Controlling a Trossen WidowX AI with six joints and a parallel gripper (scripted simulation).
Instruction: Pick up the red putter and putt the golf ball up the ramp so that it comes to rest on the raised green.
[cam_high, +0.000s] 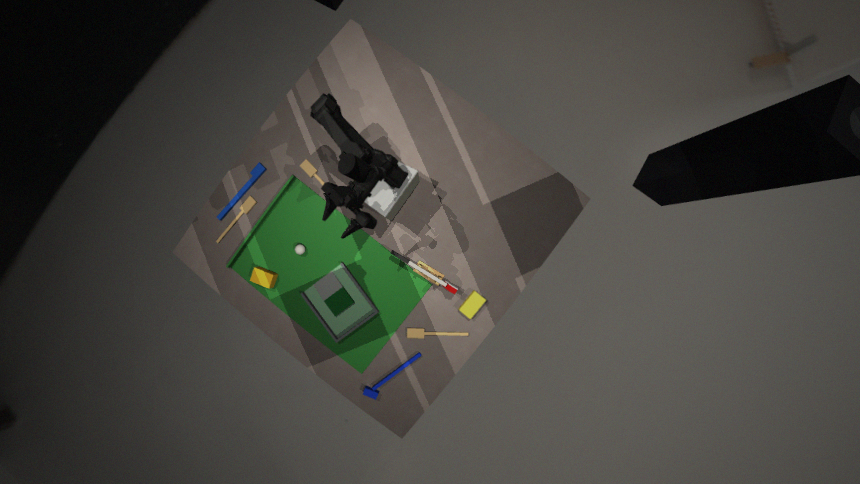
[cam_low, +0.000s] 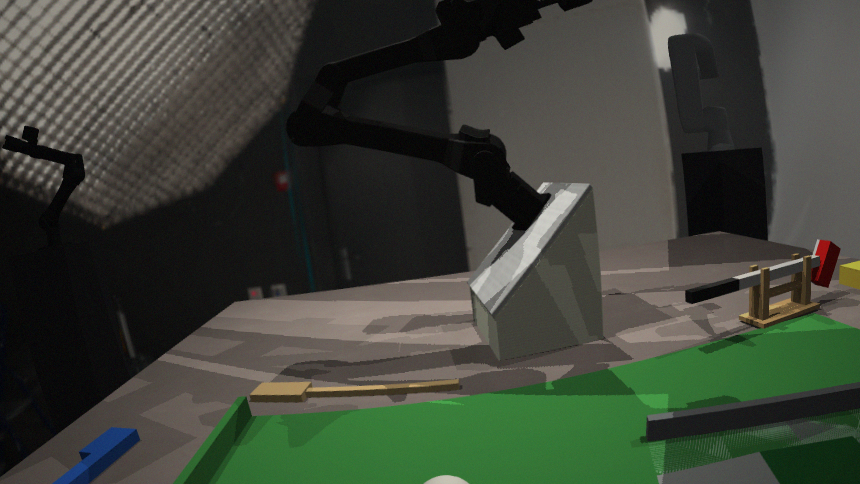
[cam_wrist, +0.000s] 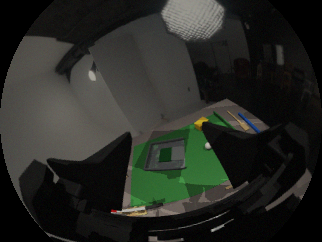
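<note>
The wooden stand lies 380 mm below my gripper tip, 320 mm to the left of it and 10 mm behind it. Round my gripper tip: grey-framed platform 410 mm below, 290 mm ahead, 90 mm to the left; then golf ball 390 mm below, 190 mm ahead, 180 mm to the right; then green mat 410 mm below, 220 mm ahead, 40 mm to the right.
</note>
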